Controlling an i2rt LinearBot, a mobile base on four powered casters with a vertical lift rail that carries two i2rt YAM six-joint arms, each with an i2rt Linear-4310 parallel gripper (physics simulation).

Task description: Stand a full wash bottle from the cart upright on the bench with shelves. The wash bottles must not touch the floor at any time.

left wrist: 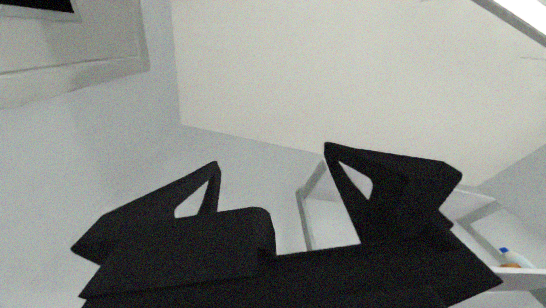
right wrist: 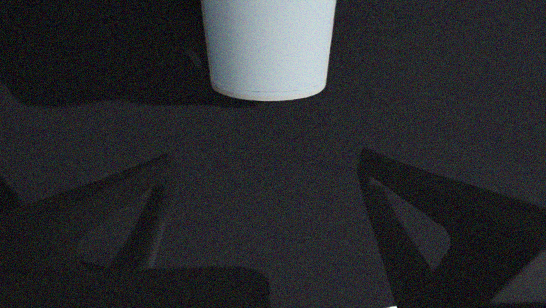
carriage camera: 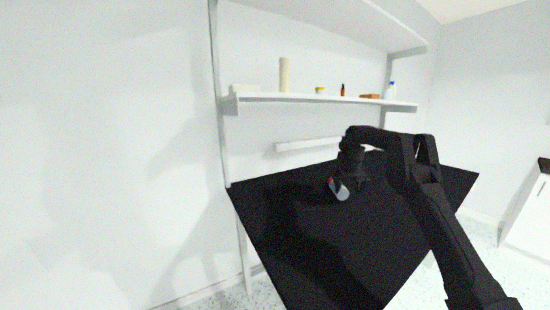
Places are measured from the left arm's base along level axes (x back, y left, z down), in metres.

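Where they show: left gripper, fingertip midpoint: (left wrist: 270, 157); right gripper, fingertip midpoint: (right wrist: 266, 162) (carriage camera: 347, 192).
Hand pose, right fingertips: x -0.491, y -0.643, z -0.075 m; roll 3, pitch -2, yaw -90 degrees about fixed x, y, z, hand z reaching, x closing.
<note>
After its pixels a point has its place.
A wash bottle (carriage camera: 341, 192) @(z -0.058, x -0.523, y -0.634 m) (right wrist: 270, 50) @(z -0.075, x -0.543, y -0.646 m) with a pale blue-white body and a red cap lies tipped over on the black top of the bench (carriage camera: 345, 240) @(z -0.016, x -0.303, y -0.552 m) (right wrist: 450, 85) @(z -0.016, x -0.510, y -0.760 m), its cap toward the upper left in the carriage view. Its base end shows at the top of the right wrist view; its cap is outside that view. My right gripper (carriage camera: 350, 186) @(z -0.075, x -0.491, y -0.643 m) (right wrist: 266, 162) @(z -0.075, x -0.491, y -0.643 m) is open and empty, pointing down near the bottle's base end, with the bottle outside its fingers. My left gripper (left wrist: 270, 157) @(z -0.442, x -0.016, y 0.003 m) is open and empty, away from the bench top. The cart does not show.
The shelf (carriage camera: 325, 99) above the bench holds a beige cylinder (carriage camera: 284, 75) @(z -0.569, x -0.731, y -0.401 m), a yellow-lidded jar (carriage camera: 319, 91), a small amber bottle (carriage camera: 342, 91) @(z -0.519, x -0.912, y -0.780 m), an orange-brown item (carriage camera: 370, 96) @(z -0.496, x -0.927, y -0.983 m) and a blue-capped bottle (carriage camera: 392, 91) @(z -0.549, x -1.054, y -1.247 m) (left wrist: 517, 258). A white cabinet (carriage camera: 530, 215) @(z 0.416, x -0.664, y -2.566 m) stands at the right.
</note>
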